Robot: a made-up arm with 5 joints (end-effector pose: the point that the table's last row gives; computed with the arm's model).
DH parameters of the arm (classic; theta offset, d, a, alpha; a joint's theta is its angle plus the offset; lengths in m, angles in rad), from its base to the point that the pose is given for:
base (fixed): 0 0 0 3.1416
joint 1: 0 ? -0.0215 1.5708
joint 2: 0 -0.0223 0.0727 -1.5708
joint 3: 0 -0.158 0.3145 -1.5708
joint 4: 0 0.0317 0.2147 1.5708
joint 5: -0.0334 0 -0.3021 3.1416
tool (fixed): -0.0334 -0.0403 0 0
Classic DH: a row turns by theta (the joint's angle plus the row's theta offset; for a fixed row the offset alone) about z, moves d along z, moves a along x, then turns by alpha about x.
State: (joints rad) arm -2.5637 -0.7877 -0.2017 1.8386 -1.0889
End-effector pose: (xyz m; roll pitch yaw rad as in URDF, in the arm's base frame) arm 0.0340 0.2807 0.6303 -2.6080 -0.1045 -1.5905
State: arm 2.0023 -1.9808 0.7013 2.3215 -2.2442
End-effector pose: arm -0.0515 0.5173 -0.1074 2.3731 -1.2298 -0.6966
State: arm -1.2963 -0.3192 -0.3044 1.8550 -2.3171
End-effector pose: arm 0.2205 0.0910 0.7956 -2.3653 0.6826 2.6488
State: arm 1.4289 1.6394 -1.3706 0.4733 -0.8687
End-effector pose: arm 0.2836 -0.0452 -0.2857 1.5336 -0.6589 -0.2986
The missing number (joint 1, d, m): -0.1297
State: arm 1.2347 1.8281 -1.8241 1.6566 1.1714
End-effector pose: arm 0.3321 -0.1836 0.3072 2.6725 1.3220 -0.2964
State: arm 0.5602 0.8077 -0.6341 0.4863 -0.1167
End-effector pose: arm 0.2609 -0.0819 -0.0491 0.4691 0.1410 0.1088
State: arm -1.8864 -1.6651 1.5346 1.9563 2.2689
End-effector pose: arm 0.3885 -0.4946 0.3631 -1.5680 0.7717 1.5013
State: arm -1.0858 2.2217 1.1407 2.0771 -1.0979
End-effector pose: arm 0.4852 -0.0004 0.0371 -0.0014 0.9472 2.8594
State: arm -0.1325 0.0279 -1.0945 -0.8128 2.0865
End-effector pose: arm 0.0064 0.5619 -0.0006 -0.7654 -0.3477 -0.7076
